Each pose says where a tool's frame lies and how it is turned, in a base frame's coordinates. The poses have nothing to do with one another.
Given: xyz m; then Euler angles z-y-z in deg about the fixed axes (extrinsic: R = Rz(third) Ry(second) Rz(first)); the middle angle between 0 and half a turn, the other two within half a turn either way.
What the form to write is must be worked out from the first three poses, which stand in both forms.
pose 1, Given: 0.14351 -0.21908 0.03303 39.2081 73.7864 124.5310
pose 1, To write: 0.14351 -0.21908 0.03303 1.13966 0.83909 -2.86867
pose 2, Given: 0.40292 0.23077 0.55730 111.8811 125.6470 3.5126
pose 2, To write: 0.40292 0.23077 0.55730 2.22876 -0.30768 1.40218
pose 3, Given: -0.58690 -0.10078 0.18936 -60.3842 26.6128 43.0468
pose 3, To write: -0.58690 -0.10078 0.18936 -0.41080 0.22322 -0.34929
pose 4, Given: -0.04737 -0.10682 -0.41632 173.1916 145.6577 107.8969
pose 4, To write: -0.04737 -0.10682 -0.41632 3.06077 -0.59458 2.02676
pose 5, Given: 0.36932 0.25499 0.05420 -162.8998 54.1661 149.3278
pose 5, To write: 0.36932 0.25499 0.05420 -0.38669 -0.88652 -0.05150
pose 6, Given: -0.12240 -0.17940 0.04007 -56.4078 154.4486 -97.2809
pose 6, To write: -0.12240 -0.17940 0.04007 -2.76261 0.24097 2.47465
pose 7, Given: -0.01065 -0.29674 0.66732 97.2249 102.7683 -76.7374
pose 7, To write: -0.01065 -0.29674 0.66732 1.79537 -0.12296 0.20347
